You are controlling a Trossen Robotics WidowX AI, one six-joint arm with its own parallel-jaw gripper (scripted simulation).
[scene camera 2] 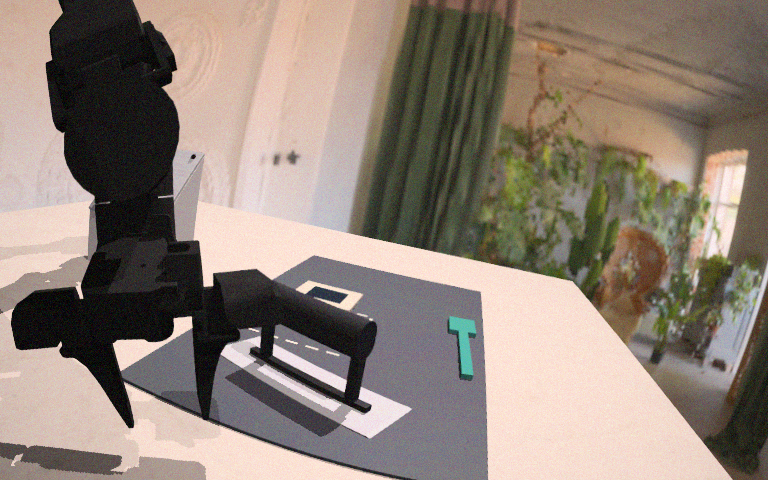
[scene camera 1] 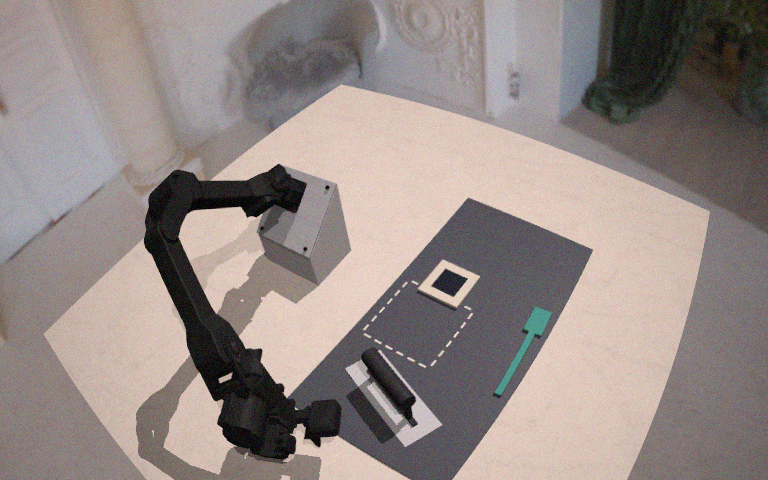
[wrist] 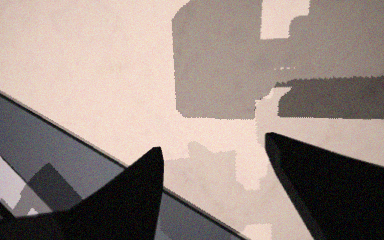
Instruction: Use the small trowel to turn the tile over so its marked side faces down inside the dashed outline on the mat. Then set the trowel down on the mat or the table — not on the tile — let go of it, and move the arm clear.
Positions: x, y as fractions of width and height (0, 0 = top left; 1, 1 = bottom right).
A tile shows in scene camera 2 (0.45, 0.63) and in scene camera 1 (0.58, 0.59); in the wrist view it is out of frame.
